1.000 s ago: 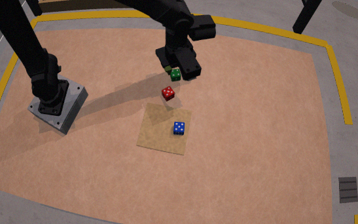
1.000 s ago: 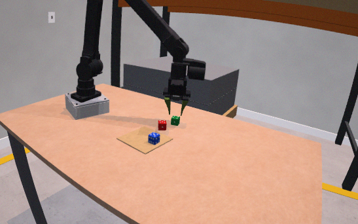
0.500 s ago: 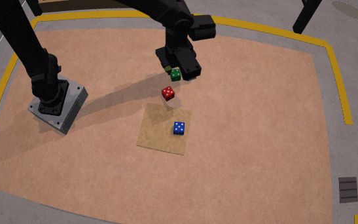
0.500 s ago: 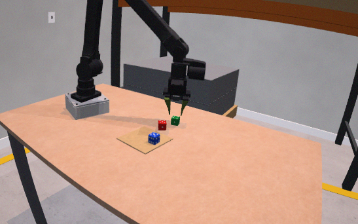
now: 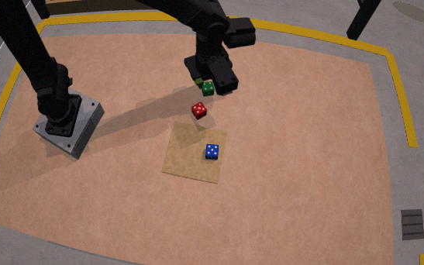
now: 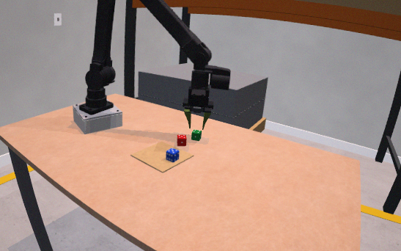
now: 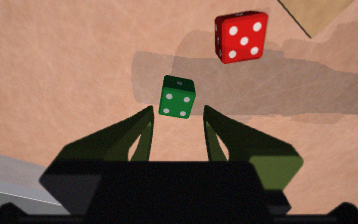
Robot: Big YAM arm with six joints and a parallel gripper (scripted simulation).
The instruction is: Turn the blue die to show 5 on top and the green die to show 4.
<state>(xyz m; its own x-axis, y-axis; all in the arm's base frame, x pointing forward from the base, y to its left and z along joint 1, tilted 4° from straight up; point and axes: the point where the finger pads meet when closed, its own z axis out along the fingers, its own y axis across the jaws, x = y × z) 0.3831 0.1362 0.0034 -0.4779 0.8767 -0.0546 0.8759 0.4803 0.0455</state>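
My hand is 30 mm above the green die. From my hand the other things lie so: tan mat (180 mm to the right, 50 mm below, 10 mm behind); then red die (70 mm to the right, 30 mm below, 10 mm behind); then blue die (180 mm to the right, 30 mm below, 30 mm ahead).
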